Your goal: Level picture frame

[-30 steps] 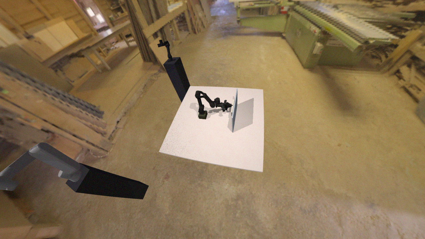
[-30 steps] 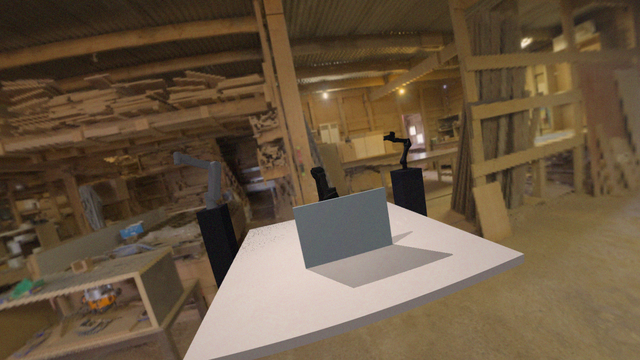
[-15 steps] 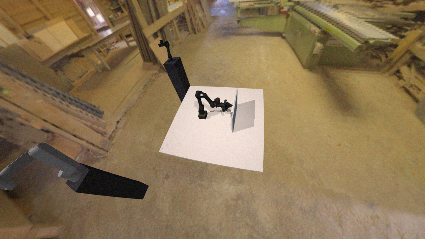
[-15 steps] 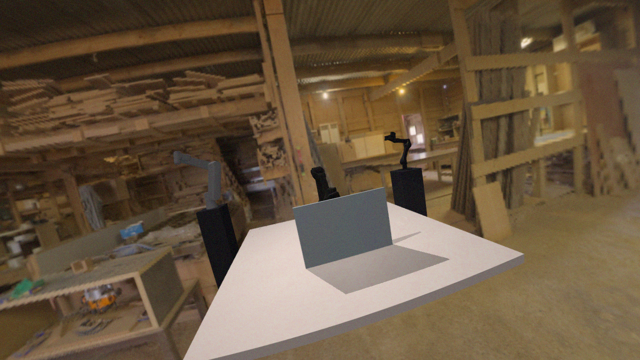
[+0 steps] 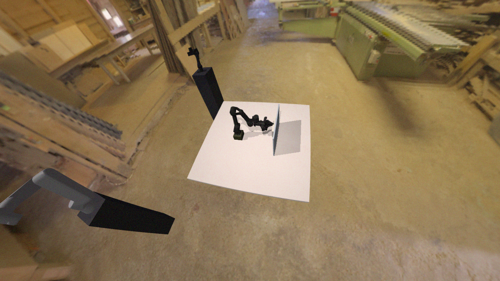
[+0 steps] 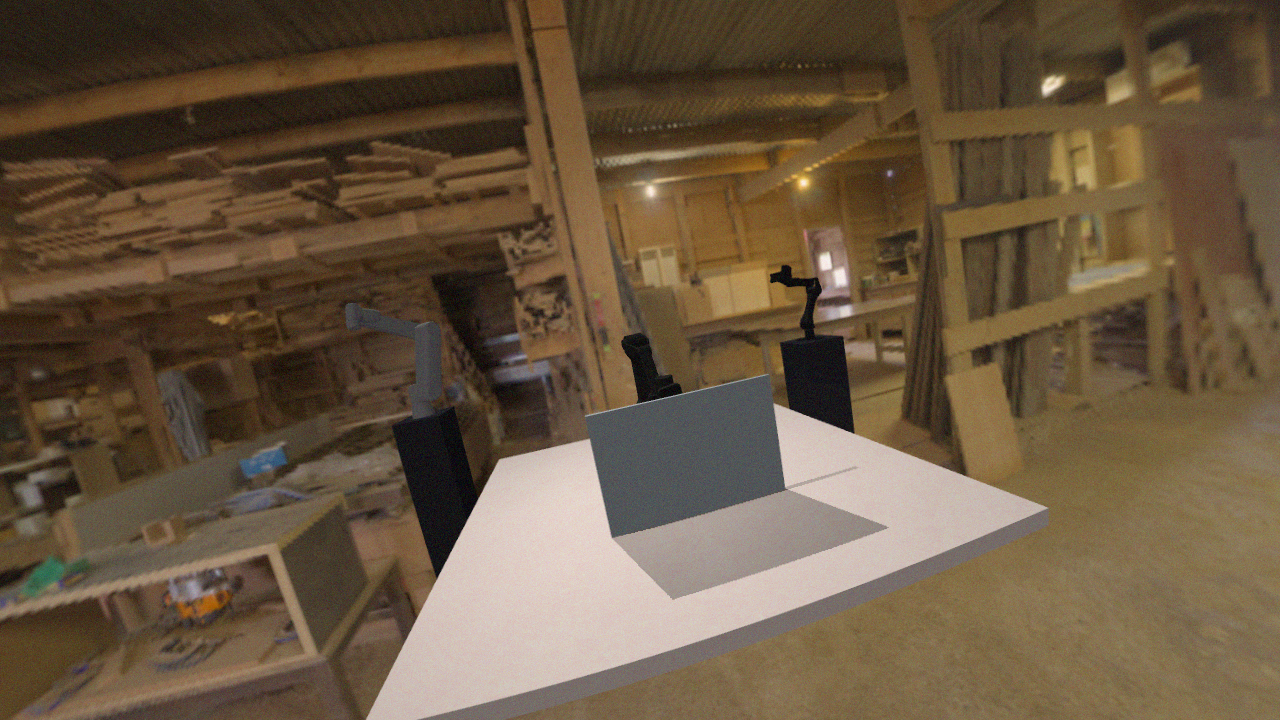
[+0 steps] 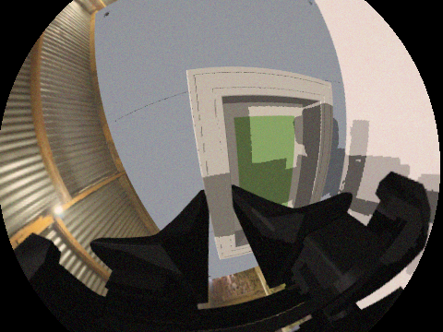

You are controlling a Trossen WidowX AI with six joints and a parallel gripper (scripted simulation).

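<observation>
Now: gripper tip 1 cm short of the picture frame, 1 cm to the right of it and 5 cm above it. The rest, counted from my gripper tip: wall panel (2 cm ahead, 1 cm to the right, 7 cm below).
</observation>
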